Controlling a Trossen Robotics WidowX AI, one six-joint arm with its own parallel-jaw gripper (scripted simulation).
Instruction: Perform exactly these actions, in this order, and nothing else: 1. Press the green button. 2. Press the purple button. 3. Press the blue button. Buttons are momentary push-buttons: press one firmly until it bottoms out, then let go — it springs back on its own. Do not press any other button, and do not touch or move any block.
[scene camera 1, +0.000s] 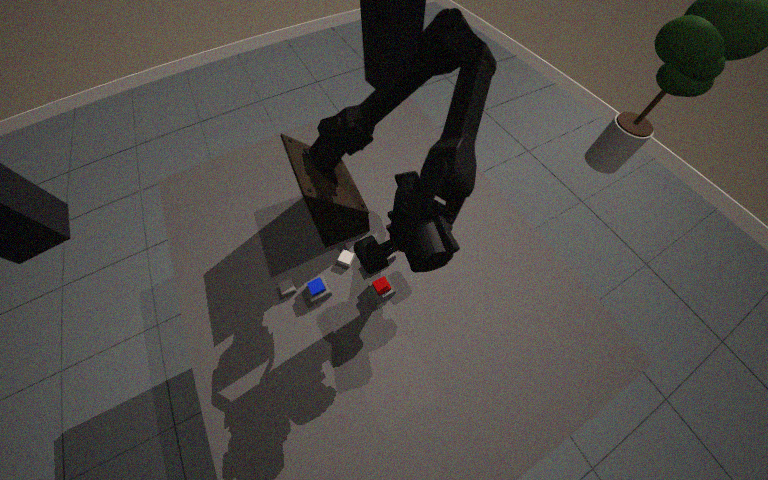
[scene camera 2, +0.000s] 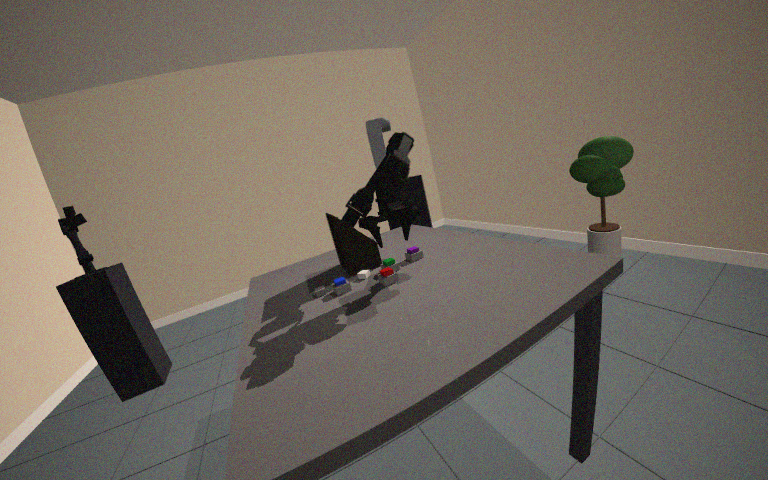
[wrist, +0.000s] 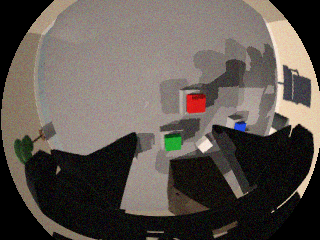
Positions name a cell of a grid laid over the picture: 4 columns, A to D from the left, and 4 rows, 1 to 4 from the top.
My gripper shows in scene camera 1 (C3), in scene camera 2 (C3) and in the wrist view (C3).
